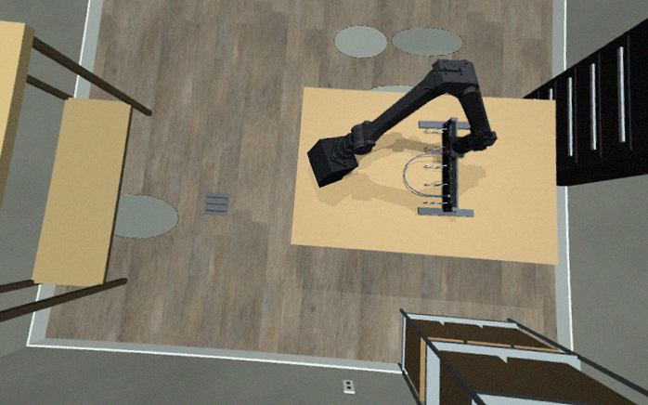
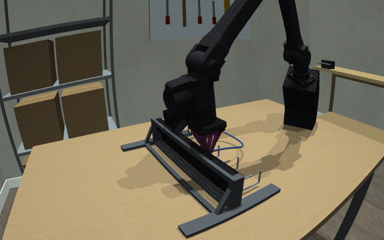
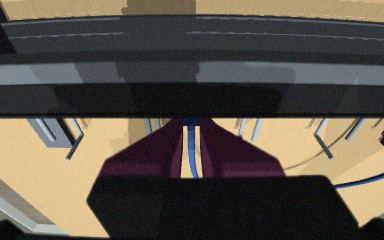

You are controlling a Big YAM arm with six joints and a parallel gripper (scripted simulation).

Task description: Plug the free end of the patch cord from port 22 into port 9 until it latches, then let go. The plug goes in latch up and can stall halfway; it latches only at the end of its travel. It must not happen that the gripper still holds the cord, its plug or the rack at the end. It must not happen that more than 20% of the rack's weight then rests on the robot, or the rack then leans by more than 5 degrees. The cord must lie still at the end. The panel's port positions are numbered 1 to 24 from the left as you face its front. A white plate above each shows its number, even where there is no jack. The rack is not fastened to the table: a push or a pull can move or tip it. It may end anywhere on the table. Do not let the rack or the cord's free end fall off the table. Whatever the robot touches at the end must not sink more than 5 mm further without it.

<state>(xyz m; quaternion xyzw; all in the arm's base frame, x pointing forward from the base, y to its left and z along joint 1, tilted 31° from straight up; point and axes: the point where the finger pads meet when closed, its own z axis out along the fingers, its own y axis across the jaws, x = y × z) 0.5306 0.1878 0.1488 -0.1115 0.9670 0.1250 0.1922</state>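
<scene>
Right now my hand is 2 cm short of the grey plug and 1 cm to the right of it.
</scene>
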